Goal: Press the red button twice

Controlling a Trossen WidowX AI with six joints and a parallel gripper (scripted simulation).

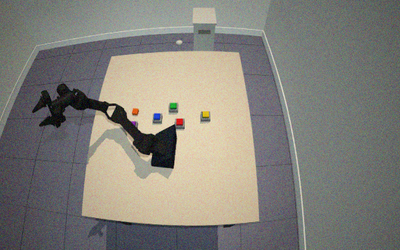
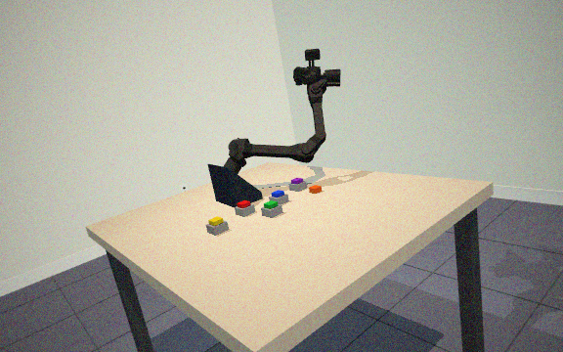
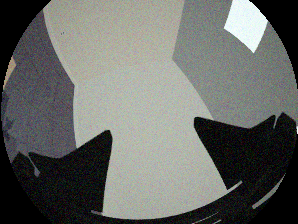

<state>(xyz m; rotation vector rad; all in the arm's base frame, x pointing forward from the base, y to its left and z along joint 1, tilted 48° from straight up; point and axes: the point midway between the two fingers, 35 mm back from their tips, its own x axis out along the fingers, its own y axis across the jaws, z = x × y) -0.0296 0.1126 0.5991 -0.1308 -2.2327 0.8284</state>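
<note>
Now: gripper tip 210 mm short of the red button, 610 mm to the left of it and 390 mm above it. Also, from my gripper tip: purple button 200 mm ahead, 360 mm to the right, 390 mm below; small orange block 290 mm ahead, 360 mm to the right, 410 mm below; blue button 250 mm ahead, 490 mm to the right, 390 mm below.
</note>
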